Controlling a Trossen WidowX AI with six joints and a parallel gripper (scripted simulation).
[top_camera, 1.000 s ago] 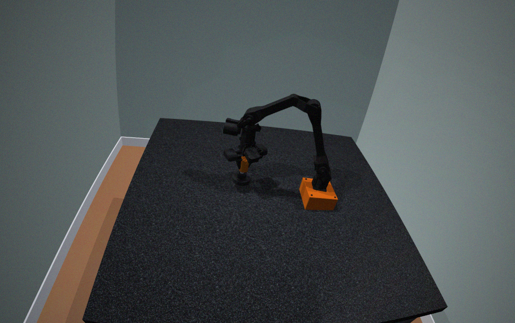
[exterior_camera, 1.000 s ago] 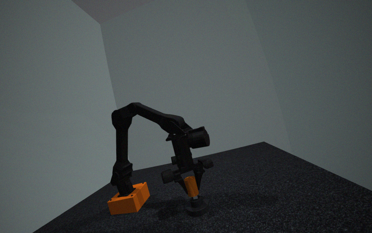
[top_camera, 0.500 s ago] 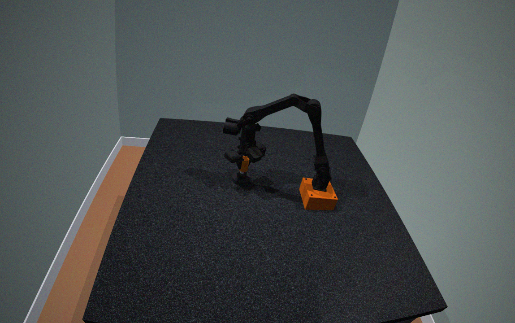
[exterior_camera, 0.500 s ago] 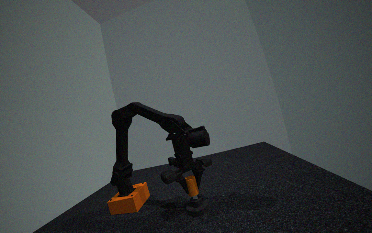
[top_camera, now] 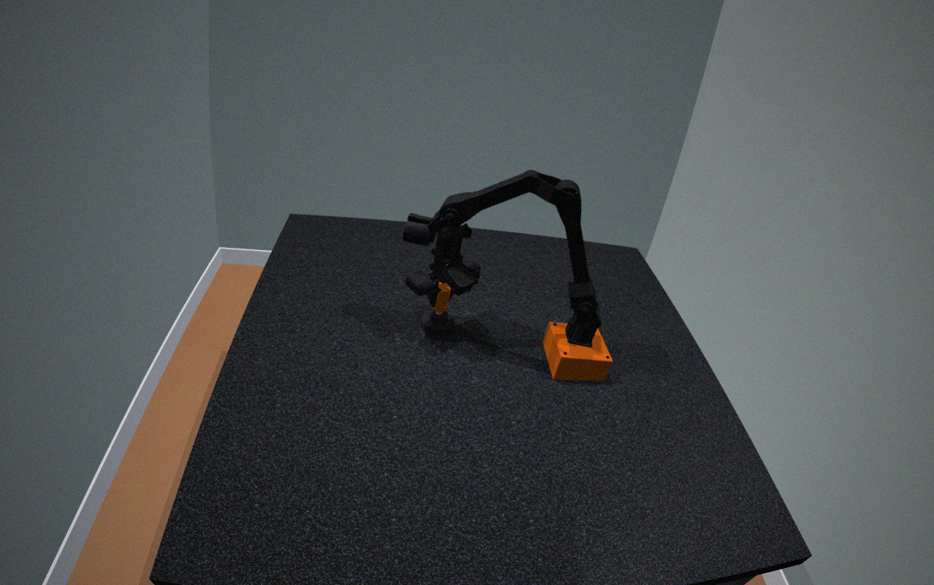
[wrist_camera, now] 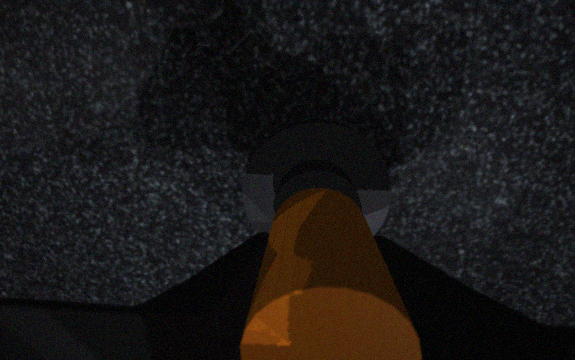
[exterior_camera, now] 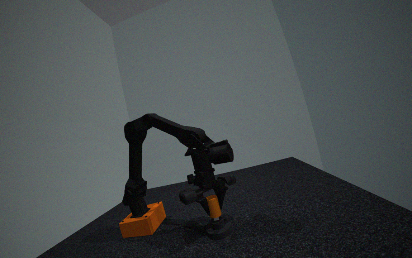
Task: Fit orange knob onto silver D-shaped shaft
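My gripper tip is now 40 mm above the dark round pedestal. The rest, counted from my gripper tip: orange knob: 30 mm above.
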